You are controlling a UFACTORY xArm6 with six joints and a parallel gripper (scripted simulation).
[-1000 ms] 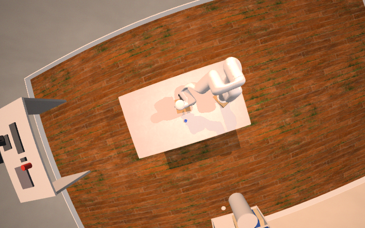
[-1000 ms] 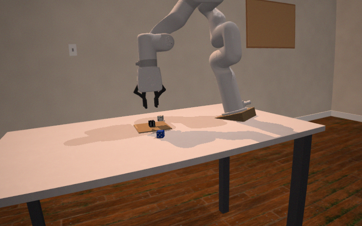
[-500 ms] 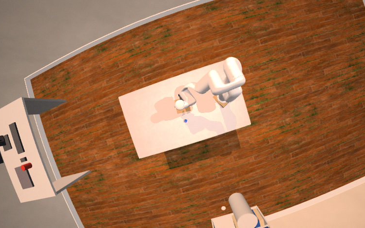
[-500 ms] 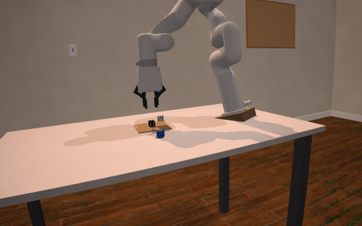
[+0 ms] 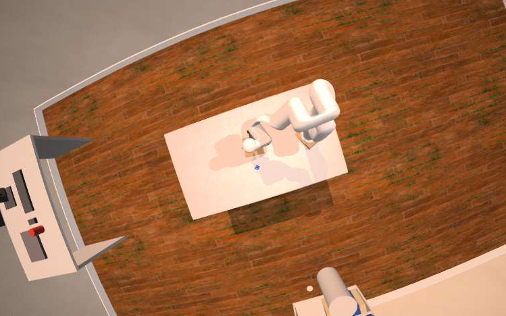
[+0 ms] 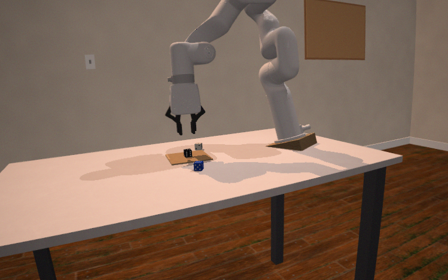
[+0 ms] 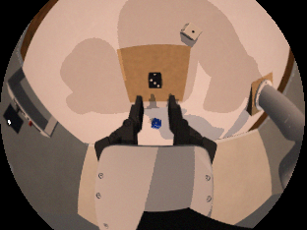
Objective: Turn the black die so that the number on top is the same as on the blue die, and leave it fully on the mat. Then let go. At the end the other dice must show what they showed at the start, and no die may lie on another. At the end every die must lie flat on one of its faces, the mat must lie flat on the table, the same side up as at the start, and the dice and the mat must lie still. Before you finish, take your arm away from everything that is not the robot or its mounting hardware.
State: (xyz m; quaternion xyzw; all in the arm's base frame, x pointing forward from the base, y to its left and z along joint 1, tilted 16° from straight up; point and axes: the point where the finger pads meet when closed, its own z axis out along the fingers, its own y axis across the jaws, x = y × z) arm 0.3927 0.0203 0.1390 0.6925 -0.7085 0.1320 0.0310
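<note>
The black die is 90 mm below my hand. From my hand the other things lie so: blue die: 10 mm ahead, 160 mm to the left, 90 mm below; then mat: 100 mm below; then white die: 70 mm behind, 100 mm to the right, 90 mm below.
</note>
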